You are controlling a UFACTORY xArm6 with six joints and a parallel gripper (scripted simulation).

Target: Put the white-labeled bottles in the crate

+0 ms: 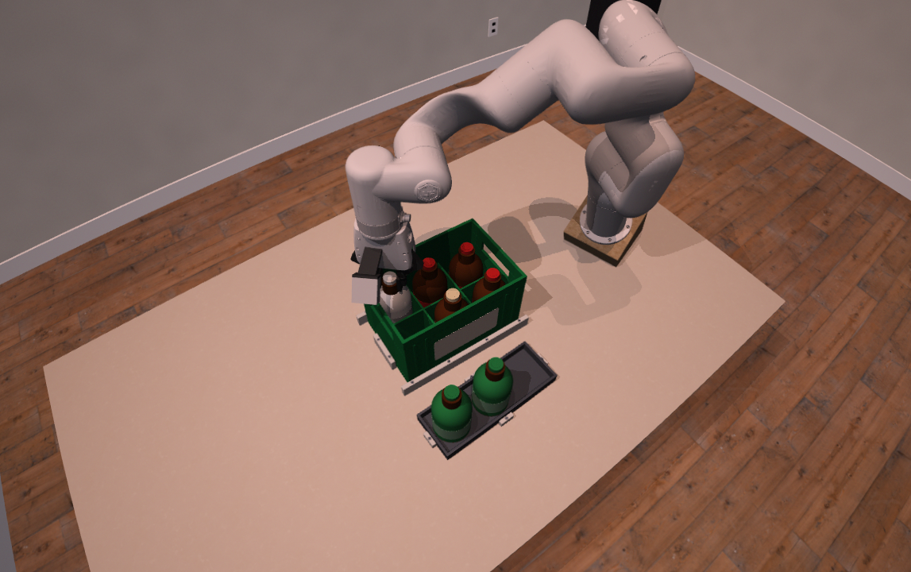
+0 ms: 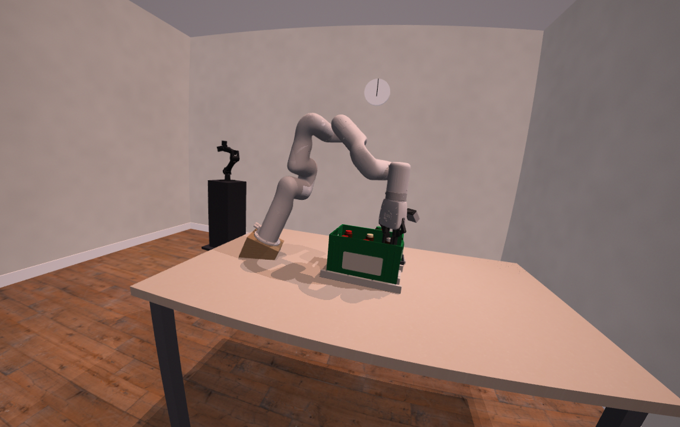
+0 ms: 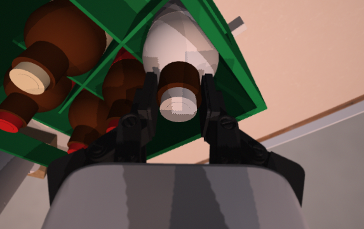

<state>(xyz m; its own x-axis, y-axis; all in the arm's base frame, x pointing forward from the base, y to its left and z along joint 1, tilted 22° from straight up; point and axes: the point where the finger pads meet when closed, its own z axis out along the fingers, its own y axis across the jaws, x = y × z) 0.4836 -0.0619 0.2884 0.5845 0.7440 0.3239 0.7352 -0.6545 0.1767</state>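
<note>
My hand is 7 cm above the white-labeled bottle. Also, from my hand: tray (8 cm behind, 24 cm to the left, 17 cm below); crate (9 cm behind, 4 cm to the left, 9 cm below).
</note>
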